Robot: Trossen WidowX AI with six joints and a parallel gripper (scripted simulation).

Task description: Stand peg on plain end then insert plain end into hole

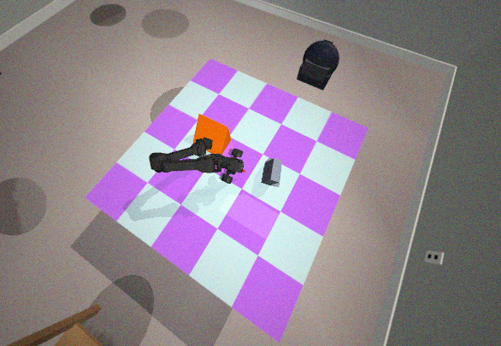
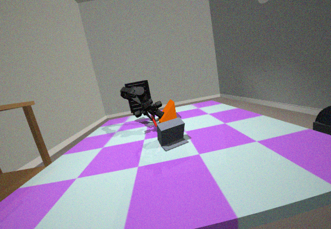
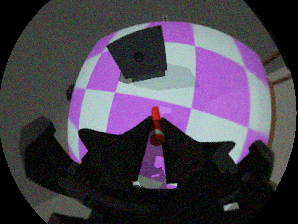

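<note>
Right now the grey sloped panel is 17 cm ahead of my gripper tip, 7 cm to the left of it and 3 cm below it. The rest, counted from my gripper tip: red peg: 1 cm behind, 1 cm above.
</note>
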